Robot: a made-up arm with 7 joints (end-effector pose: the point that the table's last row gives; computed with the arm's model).
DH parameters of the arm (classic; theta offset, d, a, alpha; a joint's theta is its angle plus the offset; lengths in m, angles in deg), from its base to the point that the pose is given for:
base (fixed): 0 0.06 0 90
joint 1: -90 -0.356 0.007 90
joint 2: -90 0.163 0.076 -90
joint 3: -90 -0.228 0.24 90
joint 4: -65.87 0 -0.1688 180
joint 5: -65.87 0.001 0.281 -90
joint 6: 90 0.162 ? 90
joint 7: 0 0.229 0.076 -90
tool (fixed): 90 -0.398 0 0
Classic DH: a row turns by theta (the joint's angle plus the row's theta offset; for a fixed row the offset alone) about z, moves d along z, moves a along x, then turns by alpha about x.
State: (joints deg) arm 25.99 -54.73 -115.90 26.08 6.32 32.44 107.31
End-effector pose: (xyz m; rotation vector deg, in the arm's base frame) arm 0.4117 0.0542 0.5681 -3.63 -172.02 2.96
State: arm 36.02 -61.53 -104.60 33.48 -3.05 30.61 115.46
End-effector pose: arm 0.4836 -0.0649 0.3871 12.44 -162.42 -36.07
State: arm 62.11 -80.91 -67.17 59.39 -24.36 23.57 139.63
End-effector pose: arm 0.6690 0.2714 -0.1822 53.45 -80.15 -100.40
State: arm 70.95 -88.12 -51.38 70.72 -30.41 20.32 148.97
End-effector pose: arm 0.5851 0.5356 -0.2679 58.49 -41.54 -102.08
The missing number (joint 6, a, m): 0.294
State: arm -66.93 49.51 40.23 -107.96 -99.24 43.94 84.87
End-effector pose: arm 0.0481 0.5278 1.0029 -108.04 41.16 79.98
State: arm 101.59 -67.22 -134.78 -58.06 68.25 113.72 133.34
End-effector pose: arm 0.2002 0.7601 0.0138 81.92 12.92 -67.17
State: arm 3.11 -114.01 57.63 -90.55 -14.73 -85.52 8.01
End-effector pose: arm -0.4415 -0.7246 0.4736 16.12 142.81 24.68
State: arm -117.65 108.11 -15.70 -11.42 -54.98 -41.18 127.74
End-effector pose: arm 0.9931 0.3494 0.8586 -114.29 -63.73 105.00
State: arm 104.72 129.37 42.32 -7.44 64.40 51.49 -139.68
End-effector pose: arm 0.3729 0.8887 -0.0742 87.05 -115.07 29.64
